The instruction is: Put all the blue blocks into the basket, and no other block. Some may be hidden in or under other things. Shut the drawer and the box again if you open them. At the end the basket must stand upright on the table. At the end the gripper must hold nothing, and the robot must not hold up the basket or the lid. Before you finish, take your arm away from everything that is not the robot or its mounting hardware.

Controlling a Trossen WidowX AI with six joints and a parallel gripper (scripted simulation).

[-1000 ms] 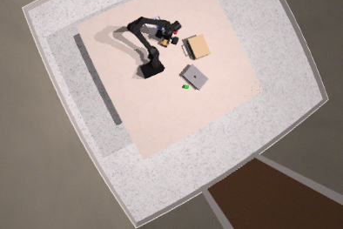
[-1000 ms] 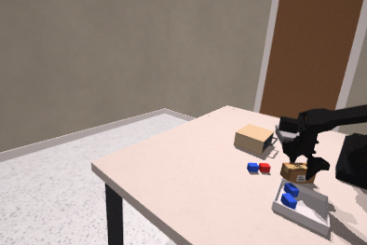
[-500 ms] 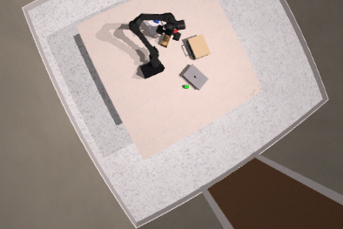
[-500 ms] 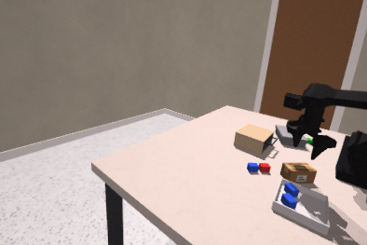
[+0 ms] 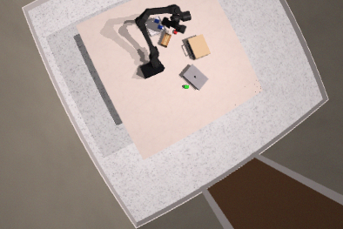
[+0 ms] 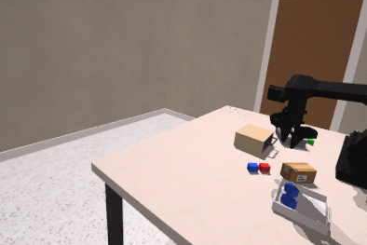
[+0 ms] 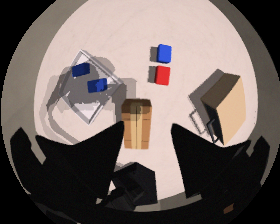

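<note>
Now: the red block 6 cm ahead of my hand and 16 cm below it. From my hand the other things lie so: grey basket 7 cm behind, 14 cm to the left, 16 cm below; then tan drawer unit 15 cm ahead, 22 cm to the right, 14 cm below; then cardboard box 6 cm behind, 2 cm to the right, 14 cm below.
</note>
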